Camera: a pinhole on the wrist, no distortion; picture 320 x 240 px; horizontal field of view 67.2 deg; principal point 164.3 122.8 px. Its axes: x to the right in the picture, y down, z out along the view. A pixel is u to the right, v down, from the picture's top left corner.
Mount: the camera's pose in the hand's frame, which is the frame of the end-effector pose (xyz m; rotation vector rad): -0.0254 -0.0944 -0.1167 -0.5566 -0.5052 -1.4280
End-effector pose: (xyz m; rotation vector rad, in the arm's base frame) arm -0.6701 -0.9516 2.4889 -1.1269 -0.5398 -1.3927
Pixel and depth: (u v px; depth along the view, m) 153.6 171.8 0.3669
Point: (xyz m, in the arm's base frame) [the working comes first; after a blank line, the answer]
In the camera's frame: -0.0163 0.0747 0.3669

-0.4697 -0.8745 2.5499
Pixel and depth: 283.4 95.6 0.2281
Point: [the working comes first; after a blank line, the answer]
In the camera's frame: 0.1128 -0.0258 0.2281

-0.6728 -0.8116 2.5214
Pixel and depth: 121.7 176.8 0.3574
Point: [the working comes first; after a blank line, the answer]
In the camera's frame: -0.0632 0.0801 0.3574

-0.4522 -0.9129 2.5265
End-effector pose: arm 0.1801 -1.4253 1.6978 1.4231 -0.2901 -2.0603
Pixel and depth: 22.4 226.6 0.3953
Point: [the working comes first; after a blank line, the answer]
In the camera's frame: -0.2329 0.1704 0.3953

0.2442 -1.7792 1.7850
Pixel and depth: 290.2 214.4 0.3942
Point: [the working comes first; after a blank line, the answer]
In the camera's frame: 0.2061 0.1499 0.3942

-0.1318 -1.5632 1.7138
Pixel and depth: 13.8 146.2 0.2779
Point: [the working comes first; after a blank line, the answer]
In the camera's frame: -0.1737 0.0270 0.2779

0.2719 -1.5882 1.8096
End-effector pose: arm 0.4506 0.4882 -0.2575 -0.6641 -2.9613 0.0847
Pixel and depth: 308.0 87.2 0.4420
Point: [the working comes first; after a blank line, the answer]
In the camera's frame: 0.2637 -0.0653 0.4420

0.4559 0.4277 -0.6544
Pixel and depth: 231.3 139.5 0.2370
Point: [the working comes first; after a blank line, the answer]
In the camera's frame: 0.0659 0.0164 0.2370

0.4428 0.4891 -0.3648
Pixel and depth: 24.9 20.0 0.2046
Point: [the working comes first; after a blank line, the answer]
In the camera's frame: -0.1184 -0.0873 0.2046

0.6139 0.5469 -0.2498
